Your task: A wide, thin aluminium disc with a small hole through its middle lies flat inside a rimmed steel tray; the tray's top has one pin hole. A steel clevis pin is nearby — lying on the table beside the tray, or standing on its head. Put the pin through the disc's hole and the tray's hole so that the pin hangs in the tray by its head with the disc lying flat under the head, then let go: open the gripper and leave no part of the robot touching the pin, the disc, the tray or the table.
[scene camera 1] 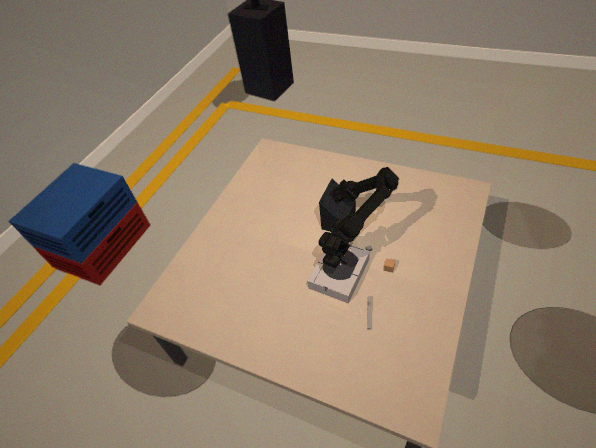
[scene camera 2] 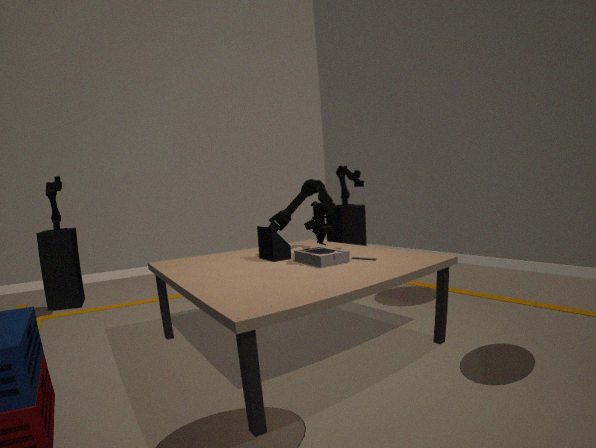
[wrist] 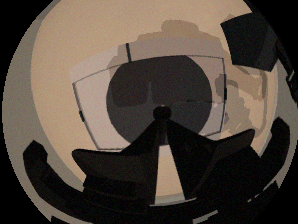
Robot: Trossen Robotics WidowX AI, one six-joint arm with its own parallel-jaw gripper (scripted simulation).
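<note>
A clevis pin is held by the gripper point(wrist: 161, 124). Also present: a steel tray point(scene camera 1: 342, 290), visible in the wrist view point(wrist: 89, 79) and scene camera 2 point(scene camera 2: 338, 257) as well, and a wide flat disc point(wrist: 137, 88).
</note>
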